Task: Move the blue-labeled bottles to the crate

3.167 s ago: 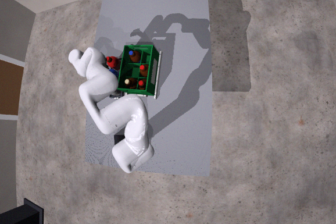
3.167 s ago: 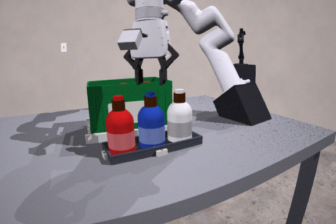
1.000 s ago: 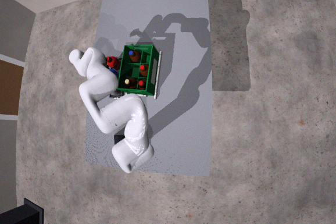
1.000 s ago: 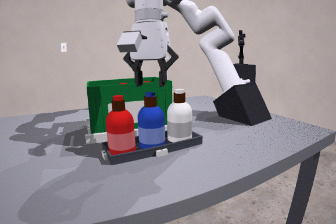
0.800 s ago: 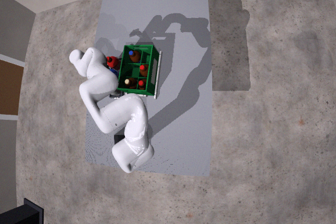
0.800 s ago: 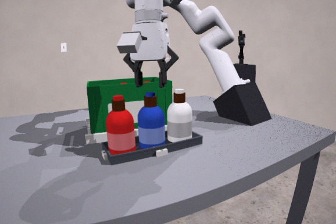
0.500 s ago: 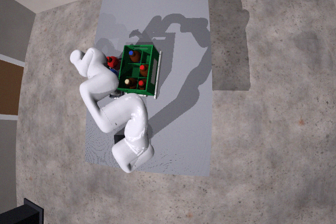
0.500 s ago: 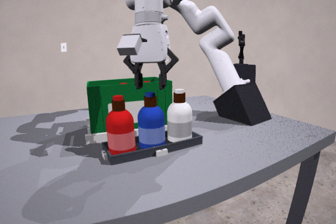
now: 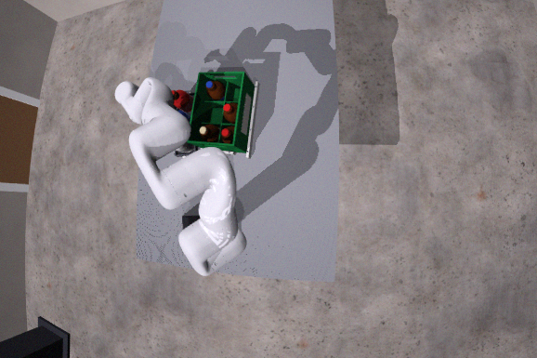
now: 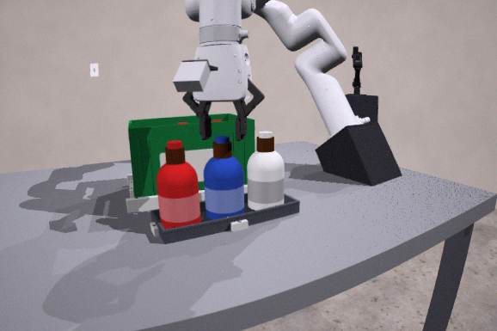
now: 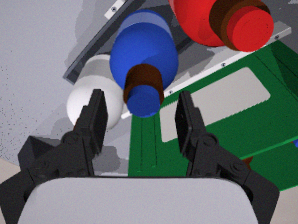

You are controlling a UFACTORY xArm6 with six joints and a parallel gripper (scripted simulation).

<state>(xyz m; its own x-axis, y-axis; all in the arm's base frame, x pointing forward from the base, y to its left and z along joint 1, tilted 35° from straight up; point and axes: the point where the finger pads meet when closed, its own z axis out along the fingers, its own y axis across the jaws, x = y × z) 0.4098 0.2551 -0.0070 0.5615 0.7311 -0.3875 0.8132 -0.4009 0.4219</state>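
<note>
Now: the blue-labeled bottle 9 cm below my hand. Also, from my hand: red bottle (9 cm ahead, 1 cm to the left, 9 cm below); white bottle (9 cm behind, 2 cm to the right, 9 cm below); dark tray (16 cm below).
</note>
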